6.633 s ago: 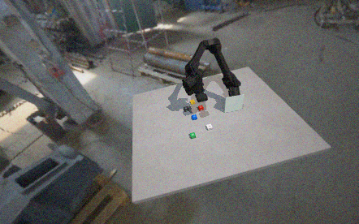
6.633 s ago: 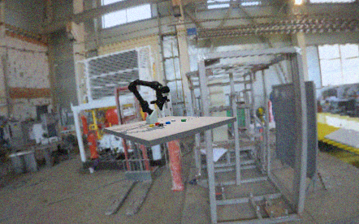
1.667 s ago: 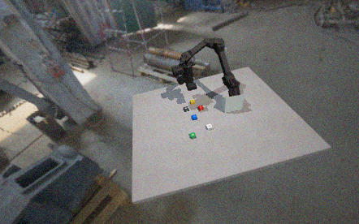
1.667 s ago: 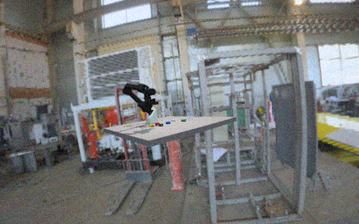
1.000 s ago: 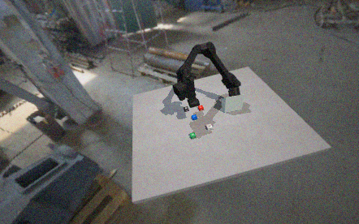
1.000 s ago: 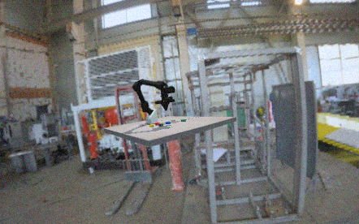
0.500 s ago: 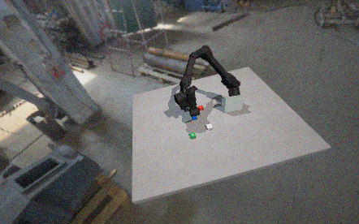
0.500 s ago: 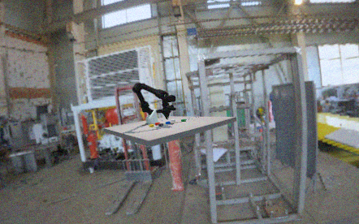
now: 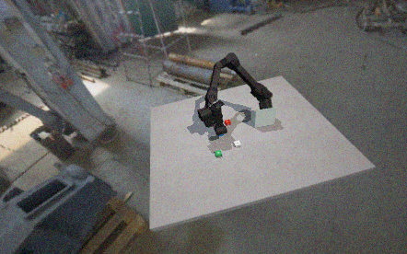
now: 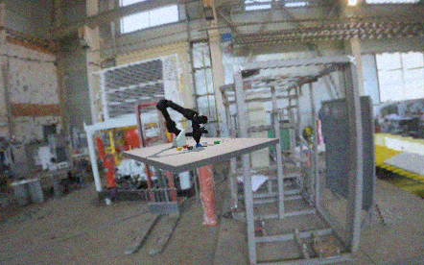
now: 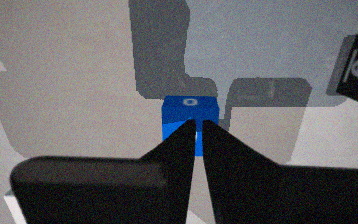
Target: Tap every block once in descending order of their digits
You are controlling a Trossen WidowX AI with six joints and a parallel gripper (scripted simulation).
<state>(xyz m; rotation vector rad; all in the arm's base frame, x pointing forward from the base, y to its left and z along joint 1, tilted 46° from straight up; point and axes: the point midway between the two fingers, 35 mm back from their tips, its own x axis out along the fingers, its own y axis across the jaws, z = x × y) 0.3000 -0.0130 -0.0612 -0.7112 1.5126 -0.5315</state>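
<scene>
The blue block lies 1 cm below my gripper tip and 1 cm behind it. Round my gripper tip: black block (9 cm to the right, 4 cm ahead, 1 cm below); red block (8 cm to the right, 7 cm behind, 1 cm below); white block (11 cm to the left, 9 cm behind, 1 cm below).
</scene>
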